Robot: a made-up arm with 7 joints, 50 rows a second.
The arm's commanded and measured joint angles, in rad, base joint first. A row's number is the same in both.
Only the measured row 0 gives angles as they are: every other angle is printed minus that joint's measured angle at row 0.
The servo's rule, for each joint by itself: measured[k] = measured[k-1] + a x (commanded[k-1-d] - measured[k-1]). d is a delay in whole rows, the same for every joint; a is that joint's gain. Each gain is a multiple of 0.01, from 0.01 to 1. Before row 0 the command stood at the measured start. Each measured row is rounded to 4 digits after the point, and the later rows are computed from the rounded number. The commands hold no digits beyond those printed.
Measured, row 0:
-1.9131 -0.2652 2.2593 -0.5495 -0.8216 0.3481 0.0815
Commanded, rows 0 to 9:
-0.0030 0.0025 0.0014 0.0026 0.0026 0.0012 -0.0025
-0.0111 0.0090 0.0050 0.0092 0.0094 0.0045 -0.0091
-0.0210 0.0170 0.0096 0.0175 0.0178 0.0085 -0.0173
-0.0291 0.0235 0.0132 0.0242 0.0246 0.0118 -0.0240
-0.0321 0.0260 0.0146 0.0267 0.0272 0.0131 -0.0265
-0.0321 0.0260 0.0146 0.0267 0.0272 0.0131 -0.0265
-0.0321 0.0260 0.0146 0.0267 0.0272 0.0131 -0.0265
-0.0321 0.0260 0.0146 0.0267 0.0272 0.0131 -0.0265
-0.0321 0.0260 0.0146 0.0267 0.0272 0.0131 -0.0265
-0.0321 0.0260 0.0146 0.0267 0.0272 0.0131 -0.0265
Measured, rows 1 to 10:
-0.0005 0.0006 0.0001 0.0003 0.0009 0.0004 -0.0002
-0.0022 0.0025 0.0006 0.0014 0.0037 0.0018 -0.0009
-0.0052 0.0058 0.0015 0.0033 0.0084 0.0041 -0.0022
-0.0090 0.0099 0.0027 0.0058 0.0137 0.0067 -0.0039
-0.0127 0.0136 0.0039 0.0083 0.0182 0.0089 -0.0057
-0.0158 0.0165 0.0050 0.0105 0.0212 0.0103 -0.0074
-0.0184 0.0187 0.0060 0.0124 0.0232 0.0113 -0.0089
-0.0206 0.0204 0.0069 0.0141 0.0245 0.0119 -0.0103
-0.0224 0.0217 0.0077 0.0156 0.0254 0.0123 -0.0116
-0.0240 0.0227 0.0084 0.0169 0.0260 0.0126 -0.0128
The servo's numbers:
d 0
a 0.16 0.23 0.10 0.12 0.33 0.34 0.08

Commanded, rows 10 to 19:
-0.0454 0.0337 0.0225 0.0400 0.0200 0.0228 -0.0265
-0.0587 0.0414 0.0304 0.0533 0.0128 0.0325 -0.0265
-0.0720 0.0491 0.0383 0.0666 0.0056 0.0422 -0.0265
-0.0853 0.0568 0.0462 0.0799 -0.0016 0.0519 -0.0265
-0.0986 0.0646 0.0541 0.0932 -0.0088 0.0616 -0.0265
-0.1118 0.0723 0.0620 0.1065 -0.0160 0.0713 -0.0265
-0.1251 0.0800 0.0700 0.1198 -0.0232 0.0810 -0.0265
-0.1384 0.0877 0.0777 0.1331 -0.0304 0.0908 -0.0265
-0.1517 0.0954 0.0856 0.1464 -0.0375 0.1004 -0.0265
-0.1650 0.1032 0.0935 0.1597 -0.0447 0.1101 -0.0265
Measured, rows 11 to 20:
-0.0274 0.0252 0.0098 0.0197 0.0240 0.0161 -0.0139
-0.0324 0.0289 0.0119 0.0237 0.0203 0.0217 -0.0149
-0.0387 0.0335 0.0145 0.0288 0.0154 0.0287 -0.0158
-0.0462 0.0389 0.0177 0.0349 0.0098 0.0366 -0.0167
-0.0546 0.0448 0.0213 0.0419 0.0037 0.0451 -0.0175
-0.0638 0.0511 0.0254 0.0497 -0.0028 0.0540 -0.0182
-0.0736 0.0577 0.0299 0.0581 -0.0095 0.0632 -0.0189
-0.0840 0.0646 0.0347 0.0671 -0.0164 0.0726 -0.0195
-0.0948 0.0717 0.0398 0.0766 -0.0234 0.0821 -0.0201
-0.1060 0.0789 0.0452 0.0866 -0.0304 0.0916 -0.0206

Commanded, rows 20 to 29:
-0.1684 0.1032 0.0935 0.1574 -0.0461 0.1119 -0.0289
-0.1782 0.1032 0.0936 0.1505 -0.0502 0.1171 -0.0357
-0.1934 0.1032 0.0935 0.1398 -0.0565 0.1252 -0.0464
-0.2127 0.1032 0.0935 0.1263 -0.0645 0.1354 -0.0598
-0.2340 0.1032 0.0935 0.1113 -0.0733 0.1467 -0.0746
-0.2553 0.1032 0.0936 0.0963 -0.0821 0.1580 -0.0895
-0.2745 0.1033 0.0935 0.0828 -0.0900 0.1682 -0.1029
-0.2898 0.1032 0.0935 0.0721 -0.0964 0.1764 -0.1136
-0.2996 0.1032 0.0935 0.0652 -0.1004 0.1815 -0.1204
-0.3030 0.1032 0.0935 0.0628 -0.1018 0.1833 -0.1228
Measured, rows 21 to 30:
-0.1160 0.0845 0.0500 0.0951 -0.0356 0.0985 -0.0213
-0.1260 0.0888 0.0544 0.1017 -0.0404 0.1048 -0.0225
-0.1368 0.0921 0.0583 0.1063 -0.0457 0.1117 -0.0244
-0.1489 0.0947 0.0618 0.1087 -0.0519 0.1198 -0.0272
-0.1625 0.0967 0.0650 0.1090 -0.0590 0.1289 -0.0310
-0.1773 0.0982 0.0679 0.1075 -0.0666 0.1388 -0.0357
-0.1929 0.0994 0.0705 0.1045 -0.0743 0.1488 -0.0411
-0.2084 0.1003 0.0728 0.1006 -0.0816 0.1582 -0.0469
-0.2230 0.1010 0.0749 0.0964 -0.0878 0.1661 -0.0528
-0.2358 0.1015 0.0768 0.0924 -0.0924 0.1719 -0.0584

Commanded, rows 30 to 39:
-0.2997 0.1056 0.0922 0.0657 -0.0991 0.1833 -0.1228
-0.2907 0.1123 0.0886 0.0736 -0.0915 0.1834 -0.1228
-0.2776 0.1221 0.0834 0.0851 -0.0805 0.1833 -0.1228
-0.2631 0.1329 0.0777 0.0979 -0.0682 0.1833 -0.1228
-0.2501 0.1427 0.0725 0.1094 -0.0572 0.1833 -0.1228
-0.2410 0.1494 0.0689 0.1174 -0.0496 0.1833 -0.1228
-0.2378 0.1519 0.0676 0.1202 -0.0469 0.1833 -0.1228
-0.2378 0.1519 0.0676 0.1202 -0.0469 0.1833 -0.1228
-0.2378 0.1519 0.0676 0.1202 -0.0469 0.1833 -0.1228
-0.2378 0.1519 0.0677 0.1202 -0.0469 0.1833 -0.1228
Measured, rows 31 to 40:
-0.2460 0.1024 0.0783 0.0892 -0.0946 0.1758 -0.0636
-0.2532 0.1047 0.0793 0.0873 -0.0936 0.1784 -0.0683
-0.2571 0.1087 0.0797 0.0870 -0.0893 0.1801 -0.0727
-0.2581 0.1143 0.0795 0.0883 -0.0823 0.1812 -0.0767
-0.2568 0.1208 0.0788 0.0908 -0.0740 0.1819 -0.0804
-0.2543 0.1274 0.0778 0.0940 -0.0659 0.1824 -0.0838
-0.2517 0.1330 0.0768 0.0971 -0.0596 0.1827 -0.0869
-0.2495 0.1373 0.0759 0.0999 -0.0554 0.1829 -0.0898
-0.2476 0.1407 0.0751 0.1023 -0.0526 0.1830 -0.0924
-0.2460 0.1433 0.0744 0.1044 -0.0507 0.1831 -0.0948

